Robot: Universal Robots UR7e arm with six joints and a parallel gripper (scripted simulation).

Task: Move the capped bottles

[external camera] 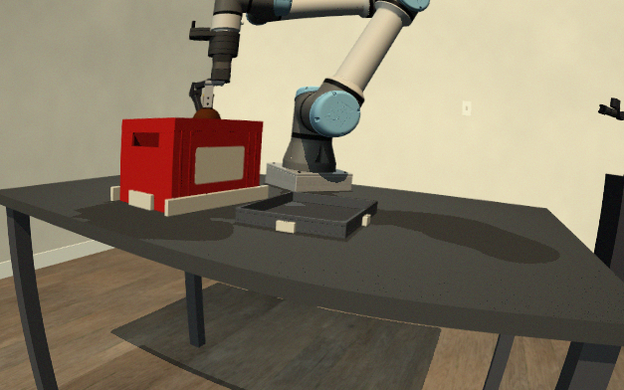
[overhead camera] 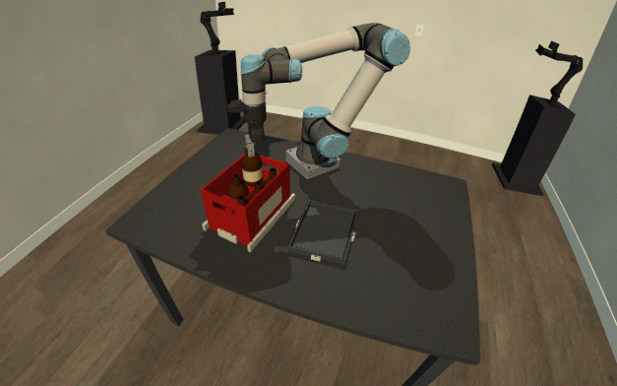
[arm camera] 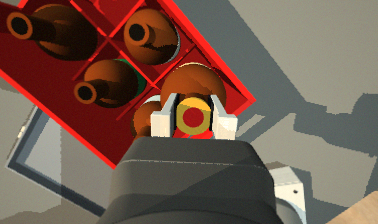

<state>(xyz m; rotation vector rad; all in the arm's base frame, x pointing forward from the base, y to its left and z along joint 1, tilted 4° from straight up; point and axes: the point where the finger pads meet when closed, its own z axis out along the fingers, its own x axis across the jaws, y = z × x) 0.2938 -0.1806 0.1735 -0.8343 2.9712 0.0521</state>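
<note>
Now: the brown capped bottle 6 cm below my hand. From my hand the other things lie so: dark tray: 31 cm to the left, 21 cm below, 11 cm ahead; then red crate: 14 cm below, 10 cm ahead, 2 cm to the left.
</note>
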